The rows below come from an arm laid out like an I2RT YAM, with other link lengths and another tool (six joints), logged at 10 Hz.
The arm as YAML. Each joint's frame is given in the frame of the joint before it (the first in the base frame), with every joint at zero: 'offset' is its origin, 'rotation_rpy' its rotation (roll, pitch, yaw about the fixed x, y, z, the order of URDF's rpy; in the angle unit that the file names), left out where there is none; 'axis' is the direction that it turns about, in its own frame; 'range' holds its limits. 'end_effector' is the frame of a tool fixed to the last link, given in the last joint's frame.
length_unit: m
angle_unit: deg
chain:
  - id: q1
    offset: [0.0, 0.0, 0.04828]
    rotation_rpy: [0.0, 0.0, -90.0]
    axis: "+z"
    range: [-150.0, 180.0]
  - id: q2
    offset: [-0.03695, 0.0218, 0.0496]
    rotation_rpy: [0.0, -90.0, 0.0]
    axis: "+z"
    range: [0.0, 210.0]
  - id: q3
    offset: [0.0, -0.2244, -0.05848]
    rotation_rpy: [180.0, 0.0, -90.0]
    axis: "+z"
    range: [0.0, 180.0]
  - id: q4
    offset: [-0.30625, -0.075, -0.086]
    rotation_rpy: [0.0, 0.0, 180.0]
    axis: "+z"
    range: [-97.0, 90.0]
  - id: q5
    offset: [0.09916, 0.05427, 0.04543]
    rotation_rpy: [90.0, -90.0, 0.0]
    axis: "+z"
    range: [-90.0, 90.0]
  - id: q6
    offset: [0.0, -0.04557, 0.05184]
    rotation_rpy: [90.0, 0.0, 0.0]
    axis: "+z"
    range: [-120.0, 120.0]
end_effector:
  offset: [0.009, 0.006, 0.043]
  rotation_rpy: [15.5, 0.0, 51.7]
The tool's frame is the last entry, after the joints.
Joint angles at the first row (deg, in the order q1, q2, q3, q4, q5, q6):
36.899 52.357 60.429 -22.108 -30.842 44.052
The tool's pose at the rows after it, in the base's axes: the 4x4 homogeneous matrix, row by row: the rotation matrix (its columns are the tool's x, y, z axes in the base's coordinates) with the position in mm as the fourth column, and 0 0 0 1 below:
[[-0.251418, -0.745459, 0.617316, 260.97], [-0.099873, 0.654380, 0.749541, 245.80], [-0.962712, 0.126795, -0.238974, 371.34], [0, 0, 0, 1]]
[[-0.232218, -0.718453, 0.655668, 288.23], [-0.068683, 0.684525, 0.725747, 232.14], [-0.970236, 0.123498, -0.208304, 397.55], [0, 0, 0, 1]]
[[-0.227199, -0.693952, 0.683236, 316.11], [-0.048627, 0.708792, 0.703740, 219.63], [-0.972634, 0.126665, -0.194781, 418.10], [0, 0, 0, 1]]
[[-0.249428, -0.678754, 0.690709, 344.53], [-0.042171, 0.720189, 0.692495, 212.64], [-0.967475, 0.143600, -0.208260, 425.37], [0, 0, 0, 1]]
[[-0.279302, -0.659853, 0.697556, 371.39], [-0.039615, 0.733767, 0.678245, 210.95], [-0.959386, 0.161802, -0.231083, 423.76], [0, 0, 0, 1]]
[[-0.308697, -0.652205, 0.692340, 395.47], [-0.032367, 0.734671, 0.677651, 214.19], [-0.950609, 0.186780, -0.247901, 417.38], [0, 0, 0, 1]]
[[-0.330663, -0.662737, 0.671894, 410.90], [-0.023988, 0.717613, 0.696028, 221.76], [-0.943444, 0.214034, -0.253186, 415.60], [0, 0, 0, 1]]
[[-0.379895, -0.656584, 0.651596, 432.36], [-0.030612, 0.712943, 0.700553, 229.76], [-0.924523, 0.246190, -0.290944, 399.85], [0, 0, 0, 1]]
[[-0.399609, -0.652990, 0.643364, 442.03], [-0.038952, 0.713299, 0.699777, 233.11], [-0.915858, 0.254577, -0.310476, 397.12], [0, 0, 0, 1]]
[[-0.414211, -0.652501, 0.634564, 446.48], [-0.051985, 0.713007, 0.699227, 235.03], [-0.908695, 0.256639, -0.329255, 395.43], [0, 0, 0, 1]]
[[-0.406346, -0.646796, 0.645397, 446.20], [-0.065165, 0.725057, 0.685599, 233.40], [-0.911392, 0.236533, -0.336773, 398.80], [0, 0, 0, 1]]
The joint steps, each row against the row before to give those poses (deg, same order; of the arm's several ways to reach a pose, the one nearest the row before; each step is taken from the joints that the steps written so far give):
-3.964 4.424 7.819 -2.831 -1.696 -2.156
-4.516 4.996 7.183 -0.460 -1.978 -0.109
-4.040 5.751 7.504 -1.044 -1.996 0.043
-2.970 6.283 6.598 -1.263 -2.075 0.269
-1.657 5.905 5.279 -0.780 -0.619 0.427
-0.806 5.354 3.956 0.498 -0.832 0.991
0.027 4.470 3.955 0.362 -1.469 1.287
-0.043 5.550 3.842 -0.692 -0.716 0.811
-0.014 3.329 3.839 -1.898 -0.140 -0.108
0.034 2.154 2.893 -2.221 -0.134 -0.560
-0.010 0.500 1.721 -1.923 1.013 -1.266

